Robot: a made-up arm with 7 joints. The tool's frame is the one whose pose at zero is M. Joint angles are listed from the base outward.
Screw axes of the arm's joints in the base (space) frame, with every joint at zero. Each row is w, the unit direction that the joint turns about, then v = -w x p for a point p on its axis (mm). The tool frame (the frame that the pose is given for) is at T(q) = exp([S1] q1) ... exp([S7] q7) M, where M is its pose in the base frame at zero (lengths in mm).
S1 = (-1, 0, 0, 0, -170, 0)
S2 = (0, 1, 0, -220, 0, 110)
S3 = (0, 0, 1, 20, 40, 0)
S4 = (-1, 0, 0, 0, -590, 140)
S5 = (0, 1, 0, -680, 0, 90)
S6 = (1, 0, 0, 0, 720, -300)
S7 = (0, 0, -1, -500, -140, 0)
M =
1 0 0 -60
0 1 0 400
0 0 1 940
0 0 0 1
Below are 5 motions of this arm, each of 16 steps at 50 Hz.
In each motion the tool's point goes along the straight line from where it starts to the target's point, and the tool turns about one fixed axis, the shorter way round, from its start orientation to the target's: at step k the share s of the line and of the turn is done. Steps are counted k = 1, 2, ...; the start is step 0. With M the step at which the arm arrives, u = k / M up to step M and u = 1 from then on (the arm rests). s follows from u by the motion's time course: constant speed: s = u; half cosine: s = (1 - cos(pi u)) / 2; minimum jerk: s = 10 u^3 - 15 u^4 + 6 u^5.
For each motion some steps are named. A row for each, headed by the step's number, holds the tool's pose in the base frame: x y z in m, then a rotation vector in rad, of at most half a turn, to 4 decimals.
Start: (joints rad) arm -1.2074 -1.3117 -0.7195 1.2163 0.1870 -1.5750 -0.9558
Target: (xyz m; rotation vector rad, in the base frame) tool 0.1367 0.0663 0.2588 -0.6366 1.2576 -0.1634
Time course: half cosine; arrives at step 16
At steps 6, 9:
6: 0.1181 0.0437 0.3146 -0.2749 1.3150 -0.0123
9: 0.1259 0.0531 0.2913 -0.4266 1.2949 -0.0753

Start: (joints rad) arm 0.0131 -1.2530 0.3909 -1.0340 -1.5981 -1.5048 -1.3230
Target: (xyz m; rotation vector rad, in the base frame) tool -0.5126 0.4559 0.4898 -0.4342 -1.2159 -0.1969
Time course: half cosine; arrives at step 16
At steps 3, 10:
3: -0.5447 0.4620 0.4615 -0.5197 -1.4422 -0.1889
10: -0.5234 0.4579 0.4803 -0.4630 -1.2922 -0.1945

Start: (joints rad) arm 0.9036 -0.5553 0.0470 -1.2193 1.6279 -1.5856 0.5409
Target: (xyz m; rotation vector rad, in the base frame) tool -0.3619 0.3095 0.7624 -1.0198 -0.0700 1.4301
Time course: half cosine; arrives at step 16
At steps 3, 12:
3: -0.3639 0.5477 0.6431 -1.4049 0.1396 1.1506
12: -0.3622 0.3476 0.7433 -1.0840 -0.0367 1.3892

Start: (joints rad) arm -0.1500 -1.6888 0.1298 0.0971 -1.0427 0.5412 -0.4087
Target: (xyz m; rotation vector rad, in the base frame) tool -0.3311 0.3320 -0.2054 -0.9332 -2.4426 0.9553
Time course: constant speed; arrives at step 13
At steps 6, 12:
6: -0.3338 0.3397 -0.1827 -0.7229 -2.5675 0.8643
12: -0.3315 0.3331 -0.2022 -0.9037 -2.4615 0.9428

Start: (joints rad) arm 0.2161 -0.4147 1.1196 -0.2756 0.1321 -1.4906 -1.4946
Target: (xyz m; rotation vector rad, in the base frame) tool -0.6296 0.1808 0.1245 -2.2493 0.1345 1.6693
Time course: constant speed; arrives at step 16
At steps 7, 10, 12, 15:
7: -0.6289 0.2243 0.1975 -2.1836 0.3578 1.8193
10: -0.6291 0.2098 0.1732 -2.2079 0.2828 1.7705
12: -0.6293 0.2001 0.1569 -2.2228 0.2331 1.7373
15: -0.6295 0.1856 0.1326 -2.2431 0.1590 1.6865

